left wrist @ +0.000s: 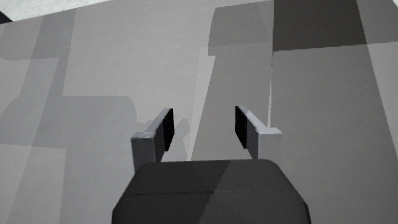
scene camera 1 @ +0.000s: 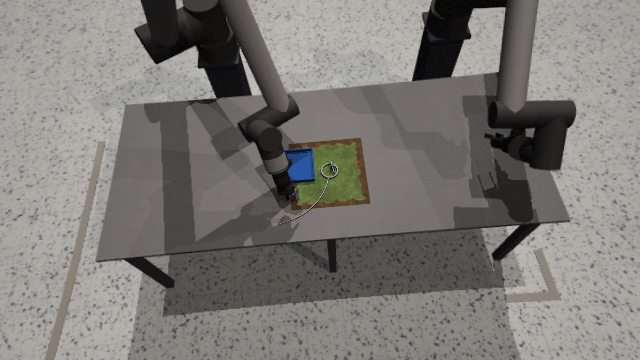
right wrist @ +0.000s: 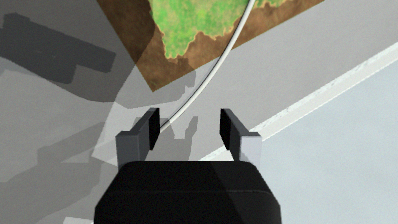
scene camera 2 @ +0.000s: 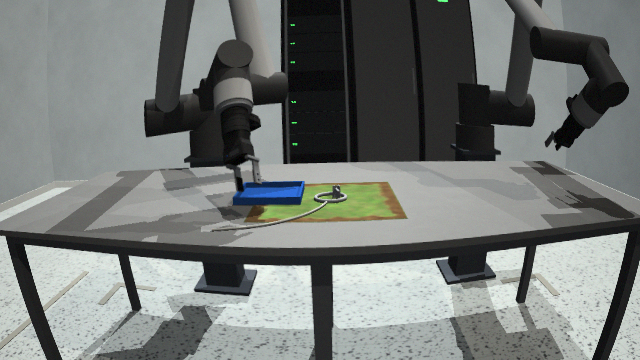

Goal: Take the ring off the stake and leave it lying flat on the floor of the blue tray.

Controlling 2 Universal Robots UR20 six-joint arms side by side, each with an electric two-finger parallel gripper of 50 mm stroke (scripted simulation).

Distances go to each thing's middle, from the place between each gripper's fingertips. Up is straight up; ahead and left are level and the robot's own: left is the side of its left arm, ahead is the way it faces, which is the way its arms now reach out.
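Labels:
Relative to the blue tray (scene camera 2: 282, 192), my right gripper (scene camera 2: 248, 187) is 3 cm to the right of it, 23 cm past it and 9 cm above it. Going by its middle, the blue tray is nearer to my right gripper than to my left hand.
My left hand is 4 cm past the blue tray, 98 cm to the left of it and 15 cm above it.

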